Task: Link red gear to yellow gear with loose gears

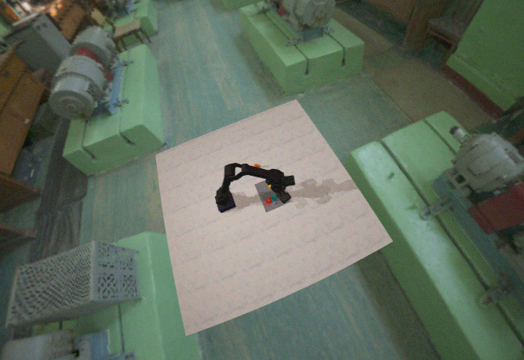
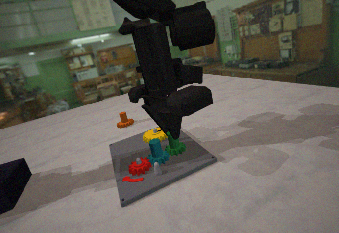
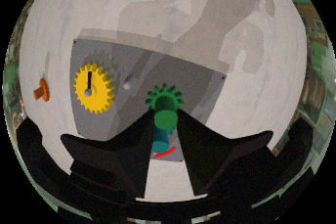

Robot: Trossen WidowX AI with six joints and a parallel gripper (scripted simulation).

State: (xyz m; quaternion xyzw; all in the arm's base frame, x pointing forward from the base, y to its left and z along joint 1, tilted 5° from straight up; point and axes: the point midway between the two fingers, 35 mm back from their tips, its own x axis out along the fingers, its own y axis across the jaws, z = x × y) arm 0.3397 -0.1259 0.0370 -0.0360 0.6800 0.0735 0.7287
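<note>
The green gear is 10 mm below my gripper tip. The rest, counted from my gripper tip: yellow gear: 90 mm to the left, 20 mm below; then red gear: 80 mm behind, 20 mm below; then teal gear: 40 mm behind, 20 mm below.
</note>
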